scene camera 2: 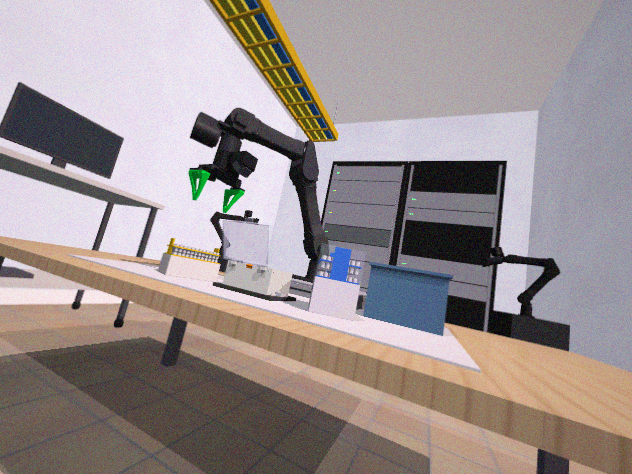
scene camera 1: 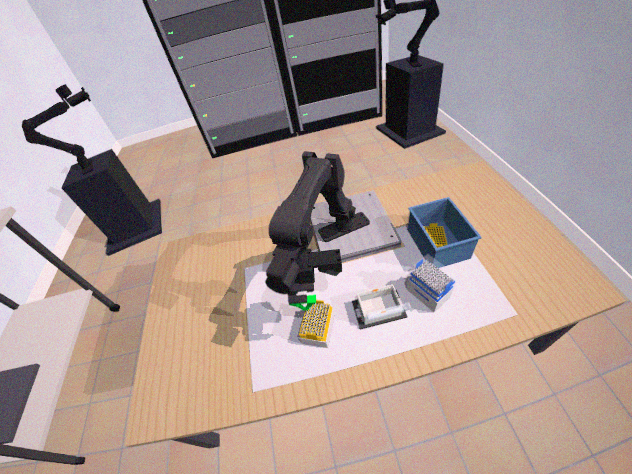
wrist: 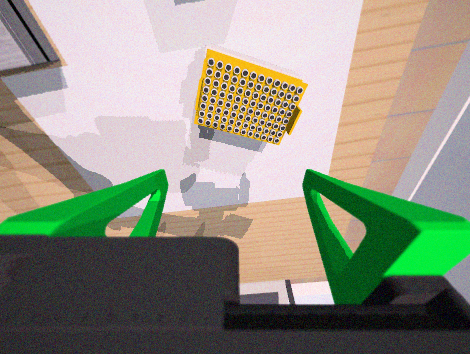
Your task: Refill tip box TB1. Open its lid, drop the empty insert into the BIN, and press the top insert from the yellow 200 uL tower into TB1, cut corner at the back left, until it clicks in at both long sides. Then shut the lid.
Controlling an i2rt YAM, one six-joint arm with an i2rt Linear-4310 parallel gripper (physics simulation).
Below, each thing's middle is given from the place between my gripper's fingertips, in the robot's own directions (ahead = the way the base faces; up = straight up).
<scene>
My hand is 120 mm short of the clear lid (scene camera 2: 247, 242), 190 mm to the right of it and 90 mm above it. From my hand the other things lie so: blue bin (scene camera 2: 417, 299) 70 mm behind, 550 mm to the left, 130 mm below.
</scene>
